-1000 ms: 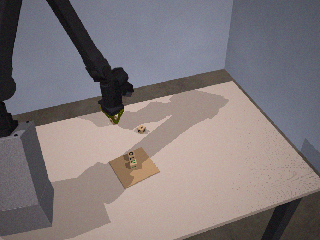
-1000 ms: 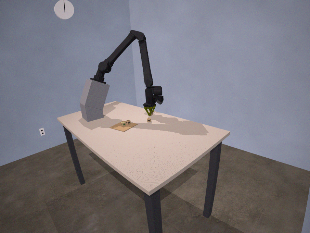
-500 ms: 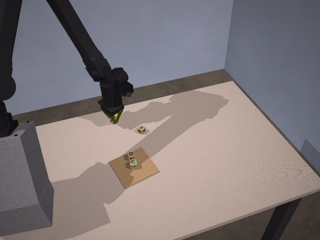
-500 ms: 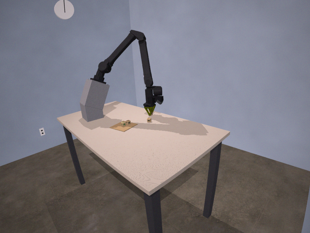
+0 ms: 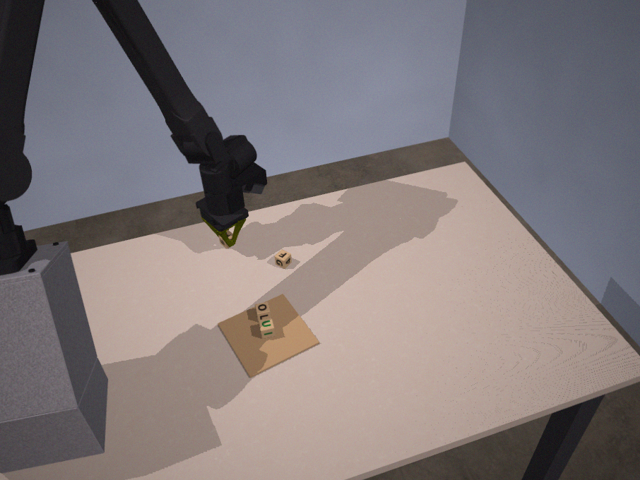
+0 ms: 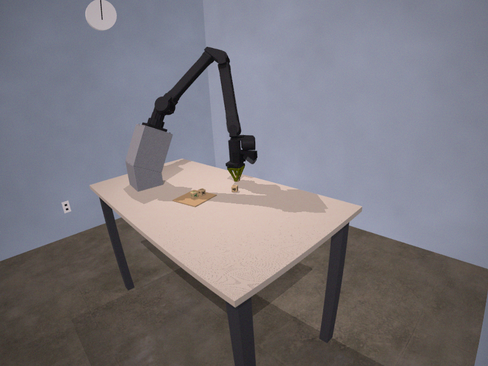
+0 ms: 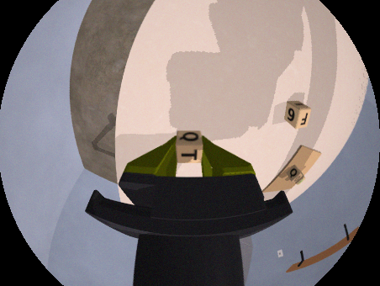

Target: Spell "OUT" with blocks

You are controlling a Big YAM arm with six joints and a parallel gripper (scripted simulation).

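My gripper is now 27 cm to the left of the U block, 4 cm short of it and 1 cm below it. The rest, counted from my hand: mat: 27 cm to the right, 4 cm ahead, 1 cm below; T block: right at my hand.
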